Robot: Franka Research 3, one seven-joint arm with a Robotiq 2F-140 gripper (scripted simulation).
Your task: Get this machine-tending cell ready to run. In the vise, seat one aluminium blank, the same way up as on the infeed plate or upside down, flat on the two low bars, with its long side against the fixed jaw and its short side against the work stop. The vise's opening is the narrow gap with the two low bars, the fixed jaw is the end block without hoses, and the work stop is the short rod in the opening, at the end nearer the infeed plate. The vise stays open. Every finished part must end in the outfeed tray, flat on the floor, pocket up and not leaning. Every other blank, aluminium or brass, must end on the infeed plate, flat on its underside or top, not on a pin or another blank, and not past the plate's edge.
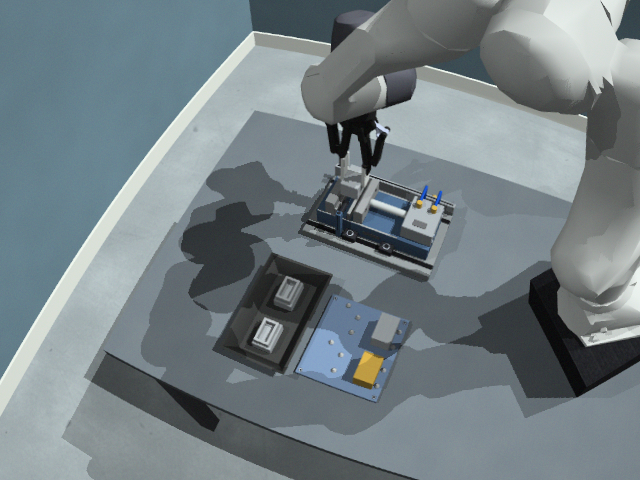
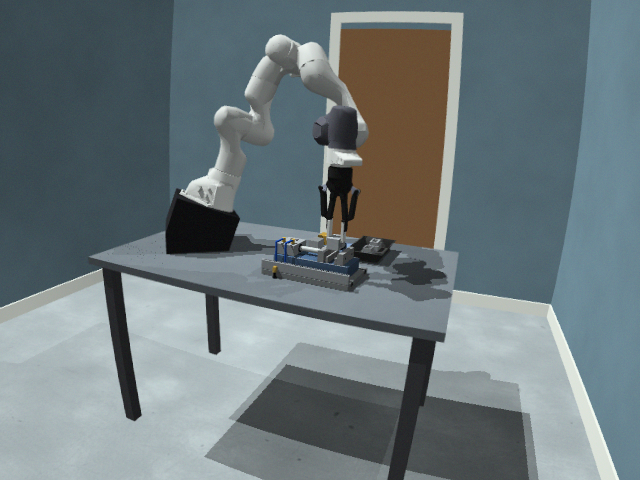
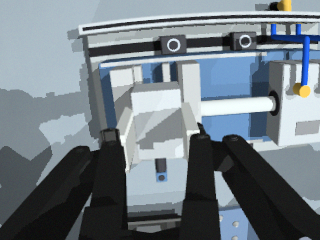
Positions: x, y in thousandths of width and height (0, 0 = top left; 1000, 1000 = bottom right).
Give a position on a brass blank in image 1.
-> At 574, 774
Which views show the gripper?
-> Image 1, image 2 and image 3: all of them.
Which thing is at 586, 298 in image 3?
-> A moving jaw.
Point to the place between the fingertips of the gripper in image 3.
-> At 495, 498
